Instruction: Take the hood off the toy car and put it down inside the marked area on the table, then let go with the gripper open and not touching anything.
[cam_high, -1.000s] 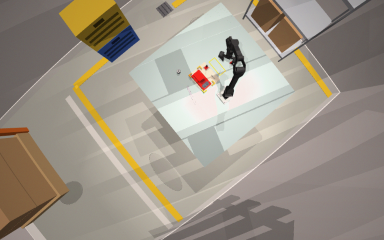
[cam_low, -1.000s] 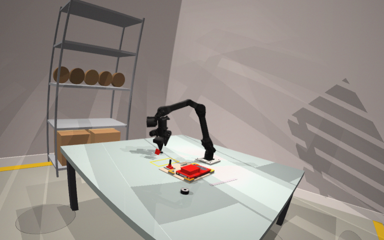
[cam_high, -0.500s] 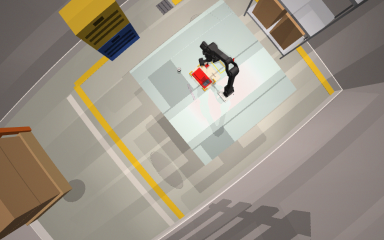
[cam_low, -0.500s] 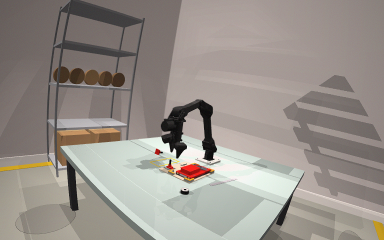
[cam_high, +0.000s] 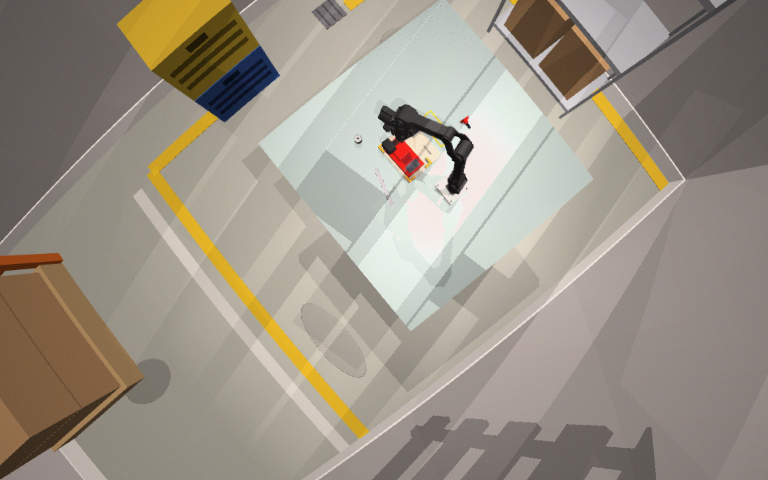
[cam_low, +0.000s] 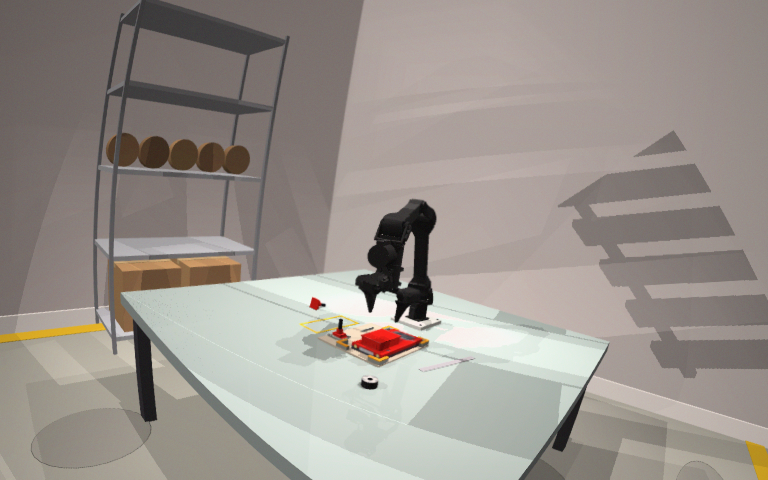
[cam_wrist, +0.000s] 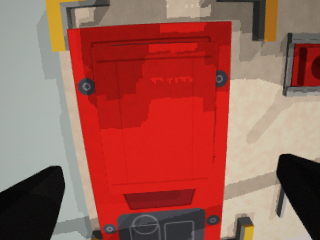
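My gripper tip is 60 mm above the red hood. Also, from my gripper tip: black ring 170 mm ahead, 140 mm to the left, 90 mm below; then pale flat strip 110 mm behind, 170 mm to the left, 100 mm below.
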